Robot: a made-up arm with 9 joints. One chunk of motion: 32 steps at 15 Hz.
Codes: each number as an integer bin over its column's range. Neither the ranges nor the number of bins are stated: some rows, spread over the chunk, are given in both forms.
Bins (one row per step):
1: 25 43 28 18 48 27 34 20 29
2: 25 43 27 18 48 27 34 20 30
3: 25 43 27 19 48 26 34 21 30
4: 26 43 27 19 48 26 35 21 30
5: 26 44 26 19 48 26 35 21 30
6: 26 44 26 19 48 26 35 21 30
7: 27 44 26 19 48 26 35 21 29
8: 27 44 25 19 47 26 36 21 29
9: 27 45 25 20 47 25 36 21 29
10: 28 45 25 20 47 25 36 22 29
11: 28 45 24 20 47 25 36 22 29
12: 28 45 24 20 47 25 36 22 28
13: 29 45 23 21 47 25 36 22 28
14: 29 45 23 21 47 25 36 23 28
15: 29 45 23 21 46 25 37 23 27
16: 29 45 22 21 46 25 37 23 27
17: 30 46 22 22 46 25 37 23 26
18: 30 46 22 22 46 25 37 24 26
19: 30 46 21 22 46 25 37 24 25
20: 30 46 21 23 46 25 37 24 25
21: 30 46 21 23 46 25 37 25 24
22: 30 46 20 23 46 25 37 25 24
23: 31 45 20 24 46 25 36 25 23
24: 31 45 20 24 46 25 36 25 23
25: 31 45 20 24 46 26 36 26 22
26: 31 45 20 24 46 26 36 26 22
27: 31 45 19 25 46 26 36 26 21
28: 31 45 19 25 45 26 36 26 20
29: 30 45 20 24 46 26 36 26 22
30: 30 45 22 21 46 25 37 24 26
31: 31 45 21 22 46 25 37 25 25
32: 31 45 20 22 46 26 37 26 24
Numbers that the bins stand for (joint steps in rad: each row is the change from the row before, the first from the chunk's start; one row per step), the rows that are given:
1: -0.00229 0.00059 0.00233 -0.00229 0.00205 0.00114 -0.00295 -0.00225 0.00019
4: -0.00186 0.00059 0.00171 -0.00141 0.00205 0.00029 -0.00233 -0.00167 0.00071
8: -0.00143 0.00151 0.00048 -0.00141 0.00132 0.00029 -0.00171 -0.00167 0.00019
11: -0.00100 0.00243 -0.00014 -0.00054 0.00132 -0.00057 -0.00171 -0.00108 0.00019
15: -0.00057 0.00243 -0.00076 0.00033 0.00059 -0.00057 -0.00110 -0.00049 -0.00086
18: -0.00014 0.00335 -0.00138 0.00121 0.00059 -0.00057 -0.00110 0.00010 -0.00138
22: -0.00014 0.00335 -0.00262 0.00208 0.00059 -0.00057 -0.00110 0.00068 -0.00243
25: 0.00029 0.00243 -0.00262 0.00295 0.00059 0.00029 -0.00171 0.00127 -0.00348
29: -0.00014 0.00243 -0.00262 0.00295 0.00059 0.00029 -0.00171 0.00127 -0.00348
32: 0.00029 0.00243 -0.00262 0.00121 0.00059 0.00029 -0.00110 0.00127 -0.00243
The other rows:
2: -0.00229 0.00059 0.00171 -0.00229 0.00205 0.00114 -0.00295 -0.00225 0.00071
3: -0.00229 0.00059 0.00171 -0.00141 0.00205 0.00029 -0.00295 -0.00167 0.00071
5: -0.00186 0.00151 0.00110 -0.00141 0.00205 0.00029 -0.00233 -0.00167 0.00071
6: -0.00186 0.00151 0.00110 -0.00141 0.00205 0.00029 -0.00233 -0.00167 0.00071
7: -0.00143 0.00151 0.00110 -0.00141 0.00205 0.00029 -0.00233 -0.00167 0.00019
9: -0.00143 0.00243 0.00048 -0.00054 0.00132 -0.00057 -0.00171 -0.00167 0.00019
10: -0.00100 0.00243 0.00048 -0.00054 0.00132 -0.00057 -0.00171 -0.00108 0.00019
12: -0.00100 0.00243 -0.00014 -0.00054 0.00132 -0.00057 -0.00171 -0.00108 -0.00033
13: -0.00057 0.00243 -0.00076 0.00033 0.00132 -0.00057 -0.00171 -0.00108 -0.00033
14: -0.00057 0.00243 -0.00076 0.00033 0.00132 -0.00057 -0.00171 -0.00049 -0.00033
16: -0.00057 0.00243 -0.00138 0.00033 0.00059 -0.00057 -0.00110 -0.00049 -0.00086
17: -0.00014 0.00335 -0.00138 0.00121 0.00059 -0.00057 -0.00110 -0.00049 -0.00138
19: -0.00014 0.00335 -0.00200 0.00121 0.00059 -0.00057 -0.00110 0.00010 -0.00190
20: -0.00014 0.00335 -0.00200 0.00208 0.00059 -0.00057 -0.00110 0.00010 -0.00190
21: -0.00014 0.00335 -0.00200 0.00208 0.00059 -0.00057 -0.00110 0.00068 -0.00243
23: 0.00029 0.00243 -0.00262 0.00295 0.00059 -0.00057 -0.00171 0.00068 -0.00295
24: 0.00029 0.00243 -0.00262 0.00295 0.00059 -0.00057 -0.00171 0.00068 -0.00295
26: 0.00029 0.00243 -0.00262 0.00295 0.00059 0.00029 -0.00171 0.00127 -0.00348
27: 0.00029 0.00243 -0.00324 0.00383 0.00059 0.00029 -0.00171 0.00127 -0.00400
28: 0.00029 0.00243 -0.00324 0.00383 -0.00014 0.00029 -0.00171 0.00127 -0.00452
30: -0.00014 0.00243 -0.00138 0.00033 0.00059 -0.00057 -0.00110 0.00010 -0.00138
31: 0.00029 0.00243 -0.00200 0.00121 0.00059 -0.00057 -0.00110 0.00068 -0.00190

